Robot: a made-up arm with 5 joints.
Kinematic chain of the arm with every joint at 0, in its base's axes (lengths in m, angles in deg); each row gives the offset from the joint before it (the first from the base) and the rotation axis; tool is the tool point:
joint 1: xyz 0 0 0.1 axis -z
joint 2: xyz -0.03 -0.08 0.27 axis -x
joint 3: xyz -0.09 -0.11 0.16 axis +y
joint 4: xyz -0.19 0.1 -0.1 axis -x
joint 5: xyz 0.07 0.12 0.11 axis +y
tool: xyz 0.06 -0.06 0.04
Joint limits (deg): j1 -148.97..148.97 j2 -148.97..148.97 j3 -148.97..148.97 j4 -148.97..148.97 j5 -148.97..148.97
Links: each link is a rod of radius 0.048 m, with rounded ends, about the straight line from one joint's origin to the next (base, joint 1, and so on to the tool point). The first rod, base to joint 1, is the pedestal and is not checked.
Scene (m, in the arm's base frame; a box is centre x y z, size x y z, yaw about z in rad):
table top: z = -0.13
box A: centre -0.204 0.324 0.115 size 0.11 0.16 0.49 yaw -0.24
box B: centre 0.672 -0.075 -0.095 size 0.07 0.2 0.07 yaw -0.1
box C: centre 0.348 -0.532 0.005 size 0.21 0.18 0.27 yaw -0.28
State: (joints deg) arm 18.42 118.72 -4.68 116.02 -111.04
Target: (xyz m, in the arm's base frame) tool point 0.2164 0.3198 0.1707
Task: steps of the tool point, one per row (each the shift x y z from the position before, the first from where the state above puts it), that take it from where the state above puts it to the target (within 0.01 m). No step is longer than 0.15 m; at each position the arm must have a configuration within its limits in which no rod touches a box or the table.
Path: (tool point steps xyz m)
1: 0.0364 0.0686 -0.0521
2: 0.0739 0.0698 -0.0434
3: 0.1071 0.0454 -0.0097
4: 0.1089 -0.0014 0.0361
5: 0.0661 -0.0437 0.0751
6: -0.0172 0.0691 -0.0697
7: 0.0019 0.0812 -0.0216
8: 0.0523 0.0629 0.0129
9: 0.0935 0.0107 0.0133
10: 0.0926 -0.0441 -0.0178
11: -0.0275 0.0550 -0.0370
12: -0.0446 0.0410 -0.0335

